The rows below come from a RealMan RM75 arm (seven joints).
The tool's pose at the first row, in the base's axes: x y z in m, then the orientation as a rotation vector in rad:
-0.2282 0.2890 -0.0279 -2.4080 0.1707 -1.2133
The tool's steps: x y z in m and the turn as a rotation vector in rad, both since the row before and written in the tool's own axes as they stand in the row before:
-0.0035 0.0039 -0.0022 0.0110 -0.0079 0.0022
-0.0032 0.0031 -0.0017 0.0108 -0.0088 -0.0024
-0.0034 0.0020 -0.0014 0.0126 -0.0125 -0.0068
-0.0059 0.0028 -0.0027 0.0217 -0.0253 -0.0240
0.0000 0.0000 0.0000 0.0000 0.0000 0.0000
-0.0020 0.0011 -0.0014 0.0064 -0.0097 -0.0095
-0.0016 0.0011 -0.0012 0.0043 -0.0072 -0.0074
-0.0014 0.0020 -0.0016 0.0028 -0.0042 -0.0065
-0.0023 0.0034 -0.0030 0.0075 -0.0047 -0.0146
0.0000 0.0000 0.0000 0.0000 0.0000 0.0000
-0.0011 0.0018 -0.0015 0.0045 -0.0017 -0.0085
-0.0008 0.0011 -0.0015 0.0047 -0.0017 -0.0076
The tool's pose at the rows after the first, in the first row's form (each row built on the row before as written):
-0.2317 0.2858 -0.0310 -2.4022 0.1638 -1.2005
-0.2347 0.2834 -0.0338 -2.3987 0.1514 -1.1887
-0.2377 0.2821 -0.0364 -2.3971 0.1315 -1.1741
-0.2432 0.2803 -0.0405 -2.3999 0.0817 -1.1497
-0.2432 0.2803 -0.0405 -2.3999 0.0817 -1.1497
-0.2454 0.2793 -0.0417 -2.4025 0.0634 -1.1408
-0.2472 0.2782 -0.0427 -2.4049 0.0497 -1.1344
-0.2490 0.2761 -0.0437 -2.4066 0.0389 -1.1316
-0.2521 0.2724 -0.0452 -2.4066 0.0155 -1.1306
-0.2521 0.2724 -0.0452 -2.4066 0.0155 -1.1306
-0.2536 0.2704 -0.0459 -2.4058 0.0022 -1.1312
-0.2550 0.2690 -0.0461 -2.4046 -0.0102 -1.1313

